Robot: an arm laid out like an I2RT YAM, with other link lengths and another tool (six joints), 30 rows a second.
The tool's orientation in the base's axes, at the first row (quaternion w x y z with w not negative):
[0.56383 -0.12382 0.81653 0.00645]
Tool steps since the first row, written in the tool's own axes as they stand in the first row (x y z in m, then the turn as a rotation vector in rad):
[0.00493 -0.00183 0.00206 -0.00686 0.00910 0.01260]
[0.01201 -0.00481 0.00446 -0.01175 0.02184 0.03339]
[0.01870 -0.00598 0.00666 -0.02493 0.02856 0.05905]
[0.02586 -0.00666 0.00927 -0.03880 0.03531 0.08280]
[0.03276 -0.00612 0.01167 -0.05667 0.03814 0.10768]
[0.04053 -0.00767 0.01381 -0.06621 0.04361 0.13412]
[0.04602 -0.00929 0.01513 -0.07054 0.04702 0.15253]
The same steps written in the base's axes. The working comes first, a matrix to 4 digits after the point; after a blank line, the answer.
The tool's axes in the first row as the columns of a matrix, in the base's axes (used below as rounded here):
[-0.3335 -0.2095 0.9192]
[-0.1949 0.9693 0.1502]
[-0.9224 -0.1291 -0.3641]

[0.00063 -0.00243 -0.00506 0.01196 0.01205 0.00057]
[0.00110 -0.00633 -0.01208 0.03004 0.02847 -0.00414]
[0.00114 -0.00844 -0.01890 0.05661 0.04141 -0.00219]
[0.00129 -0.01010 -0.02637 0.08165 0.05422 0.00108]
[0.00108 -0.01056 -0.03368 0.10989 0.06419 0.00814]
[0.00078 -0.01326 -0.04142 0.13623 0.07532 0.00661]
[0.00051 -0.01570 -0.04676 0.15388 0.08223 0.00346]

